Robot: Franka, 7 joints.
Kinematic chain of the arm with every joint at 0, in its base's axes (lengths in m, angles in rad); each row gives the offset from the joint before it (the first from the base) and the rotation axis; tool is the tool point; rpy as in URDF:
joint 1: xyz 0 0 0.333 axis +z
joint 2: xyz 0 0 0 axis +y
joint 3: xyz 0 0 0.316 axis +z
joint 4: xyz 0.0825 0 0 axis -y
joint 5: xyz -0.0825 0 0.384 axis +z
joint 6: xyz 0 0 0 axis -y
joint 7: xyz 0.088 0 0 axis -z
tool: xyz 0 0 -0.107 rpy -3.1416 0 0
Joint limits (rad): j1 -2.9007..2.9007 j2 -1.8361..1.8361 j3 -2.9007..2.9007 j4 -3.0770..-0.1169 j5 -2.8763..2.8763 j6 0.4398..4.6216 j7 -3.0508..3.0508
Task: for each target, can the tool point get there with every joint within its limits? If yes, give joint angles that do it. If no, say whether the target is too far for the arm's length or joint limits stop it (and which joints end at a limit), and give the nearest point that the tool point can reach.
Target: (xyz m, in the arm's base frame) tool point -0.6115 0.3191 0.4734
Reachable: yes | joints -1.0324 -1.1866 -1.5082 -1.1878 0.9727 4.2135 -2.5874
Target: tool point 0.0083 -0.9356 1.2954
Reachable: no: too far | nearest point 0.0053 -0.5980 0.9481 | short by 0.484 m
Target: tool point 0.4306 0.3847 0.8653
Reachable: yes | joints -1.2906 -0.3401 1.8151 -1.2319 1.2036 3.0154 -0.3913
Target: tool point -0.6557 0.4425 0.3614
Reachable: yes | joints -1.2854 -1.1793 -1.9620 -1.2278 -0.3525 2.4907 -1.6830
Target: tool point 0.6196 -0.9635 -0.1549
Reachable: no: too far | nearest point 0.4269 -0.6639 -0.0032 | short by 0.387 m
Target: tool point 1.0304 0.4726 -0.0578
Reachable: no: too far | nearest point 0.7372 0.3381 0.0534 | short by 0.341 m
